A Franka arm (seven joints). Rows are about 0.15 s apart.
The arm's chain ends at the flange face. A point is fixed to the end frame.
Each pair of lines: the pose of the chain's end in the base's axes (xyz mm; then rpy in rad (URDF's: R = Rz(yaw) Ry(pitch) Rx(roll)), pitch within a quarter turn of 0, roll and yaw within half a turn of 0), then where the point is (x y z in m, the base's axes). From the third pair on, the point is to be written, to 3 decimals.
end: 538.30, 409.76, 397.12, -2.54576, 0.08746, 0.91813
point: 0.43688 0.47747 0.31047
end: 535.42, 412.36, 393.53, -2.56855, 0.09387, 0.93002
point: 0.43433 0.47700 0.30420
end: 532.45, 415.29, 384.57, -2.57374, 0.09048, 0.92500
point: 0.432 0.480 0.295
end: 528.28, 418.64, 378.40, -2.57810, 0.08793, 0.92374
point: 0.429 0.484 0.288
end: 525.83, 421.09, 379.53, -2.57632, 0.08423, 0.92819
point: 0.426 0.486 0.289
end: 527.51, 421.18, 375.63, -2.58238, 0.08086, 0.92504
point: 0.428 0.486 0.285
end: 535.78, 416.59, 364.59, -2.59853, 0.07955, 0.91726
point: 0.438 0.482 0.272
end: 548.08, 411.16, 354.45, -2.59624, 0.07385, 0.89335
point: 0.452 0.479 0.262
